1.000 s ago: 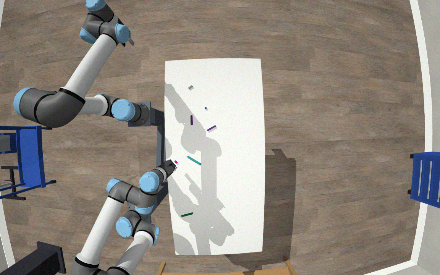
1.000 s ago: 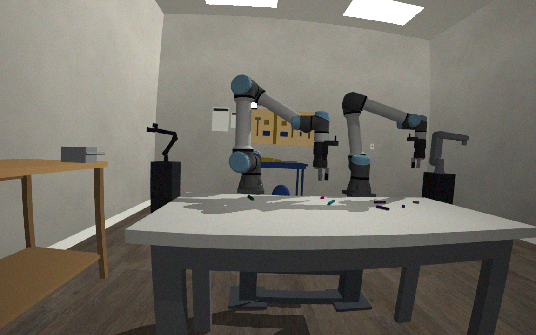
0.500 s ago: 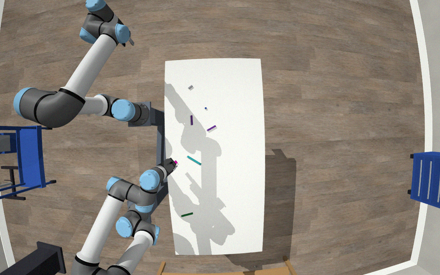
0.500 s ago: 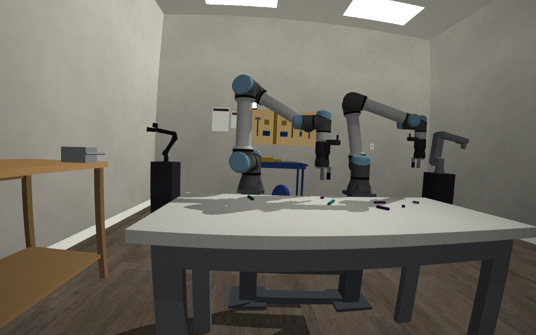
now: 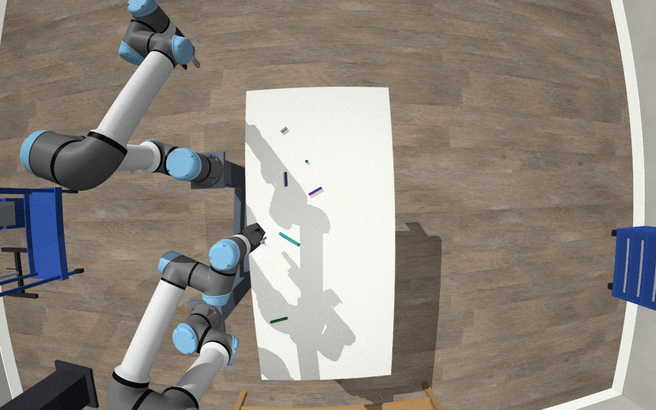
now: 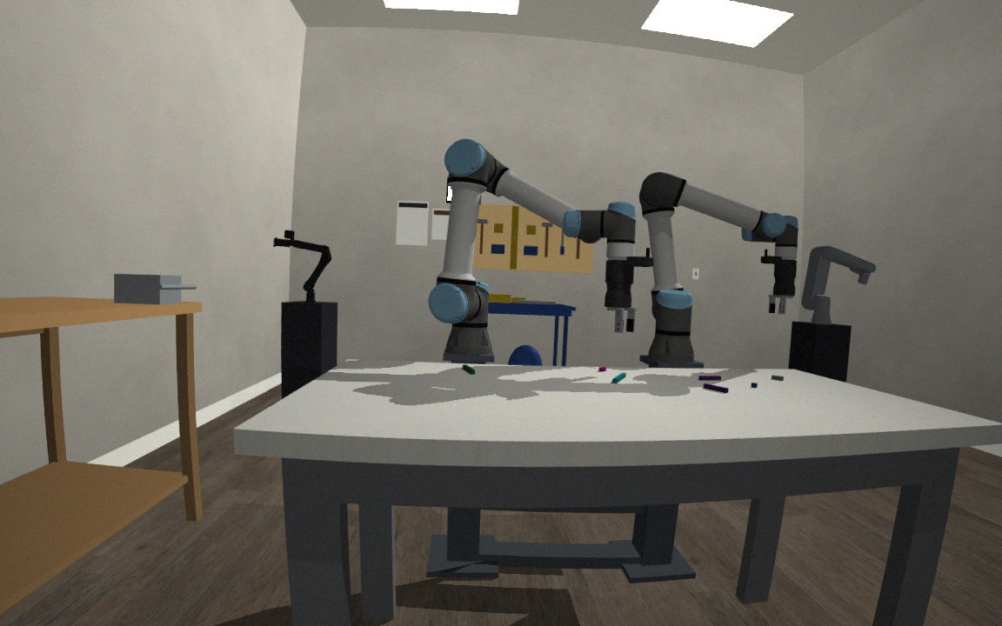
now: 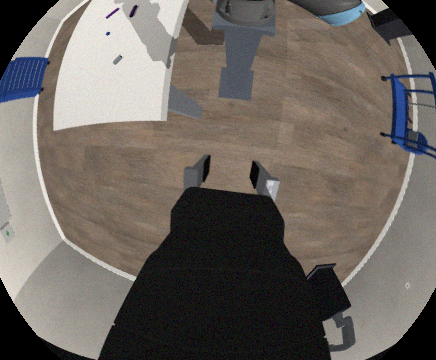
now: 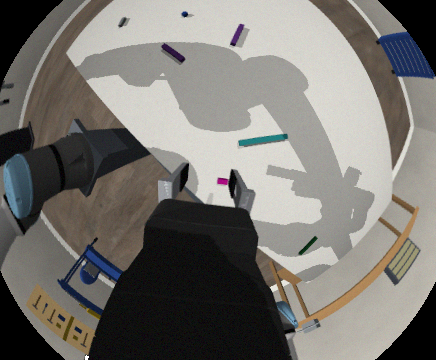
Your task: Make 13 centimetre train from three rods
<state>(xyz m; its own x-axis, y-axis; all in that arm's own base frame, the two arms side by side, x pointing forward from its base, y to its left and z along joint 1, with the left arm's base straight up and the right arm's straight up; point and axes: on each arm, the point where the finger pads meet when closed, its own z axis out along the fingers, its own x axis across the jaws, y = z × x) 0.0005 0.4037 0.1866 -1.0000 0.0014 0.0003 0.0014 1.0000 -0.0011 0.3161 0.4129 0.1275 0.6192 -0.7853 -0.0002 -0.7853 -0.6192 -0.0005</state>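
Note:
The grey rod is 50 mm ahead of my right hand, 430 mm to the left of it and 120 mm below it. Also, from my right hand: blue rod: 160 mm ahead, 300 mm to the left, 120 mm below; magenta rod: 10 mm behind, 50 mm to the right, 120 mm below; turquoise rod: 100 mm ahead, 30 mm to the right, 120 mm below.

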